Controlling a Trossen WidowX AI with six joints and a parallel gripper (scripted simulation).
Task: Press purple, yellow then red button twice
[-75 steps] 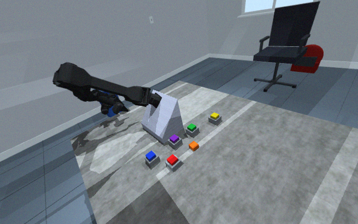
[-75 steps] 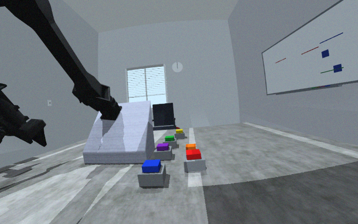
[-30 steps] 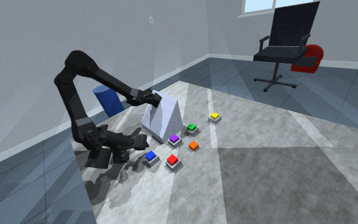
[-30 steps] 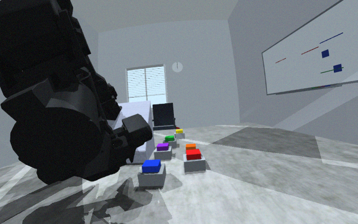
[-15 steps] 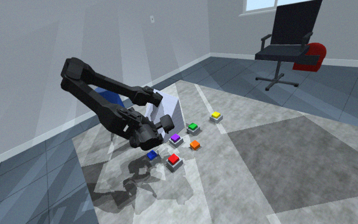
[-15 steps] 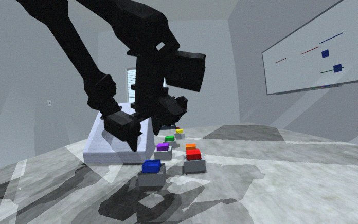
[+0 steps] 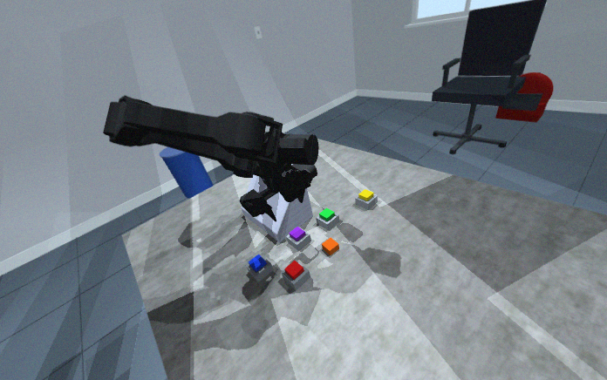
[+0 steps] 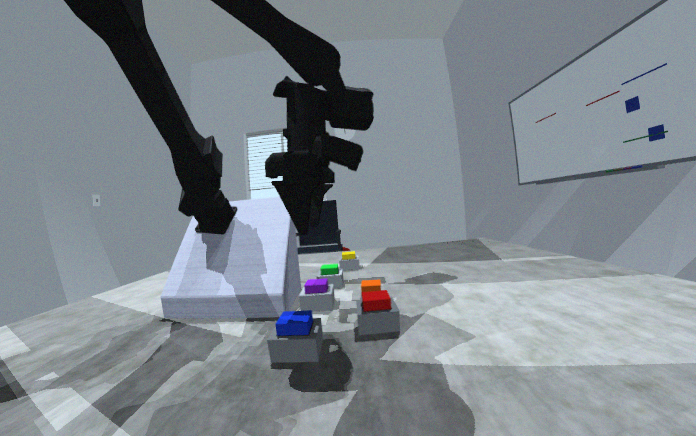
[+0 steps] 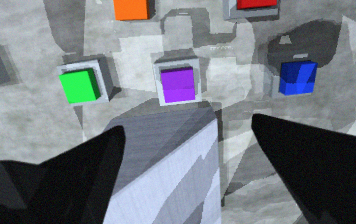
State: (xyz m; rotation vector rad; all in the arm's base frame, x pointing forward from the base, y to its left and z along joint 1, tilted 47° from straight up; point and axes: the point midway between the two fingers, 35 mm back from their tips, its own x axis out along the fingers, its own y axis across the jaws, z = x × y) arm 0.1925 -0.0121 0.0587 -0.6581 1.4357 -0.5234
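Now: the purple button 9 cm below my gripper tip and 1 cm to the left of it. The rest, counted from my gripper tip: red button: 9 cm below, 9 cm ahead, 7 cm to the right; then green button: 11 cm to the left, 9 cm below; then orange block: 11 cm below, 8 cm ahead, 5 cm to the left.
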